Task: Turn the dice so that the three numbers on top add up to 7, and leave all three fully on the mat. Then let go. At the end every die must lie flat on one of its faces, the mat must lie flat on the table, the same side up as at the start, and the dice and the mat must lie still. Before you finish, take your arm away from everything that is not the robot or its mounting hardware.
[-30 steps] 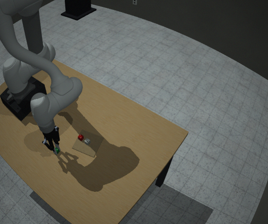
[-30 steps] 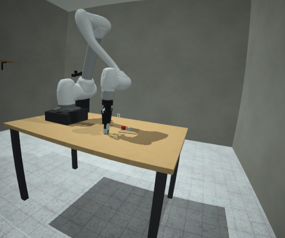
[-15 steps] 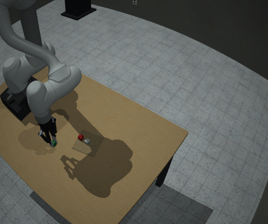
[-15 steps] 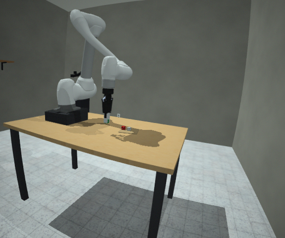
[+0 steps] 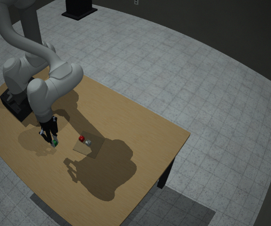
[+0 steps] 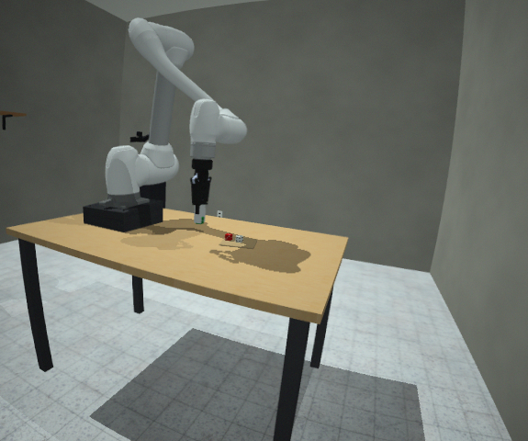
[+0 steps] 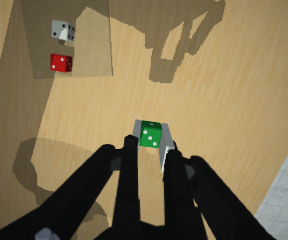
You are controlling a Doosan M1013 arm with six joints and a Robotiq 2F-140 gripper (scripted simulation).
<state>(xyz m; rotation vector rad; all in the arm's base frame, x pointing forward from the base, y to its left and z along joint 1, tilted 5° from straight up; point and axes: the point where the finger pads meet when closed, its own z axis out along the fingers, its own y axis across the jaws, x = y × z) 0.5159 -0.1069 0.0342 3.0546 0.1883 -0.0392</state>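
The white die is 90 mm ahead of my hand, 160 mm to the left of it and 120 mm below it. The rest, counted from my hand: red die (40 mm ahead, 160 mm to the left, 120 mm below); then tan mat (90 mm ahead, 160 mm to the left, 130 mm below); then green die (30 mm below).
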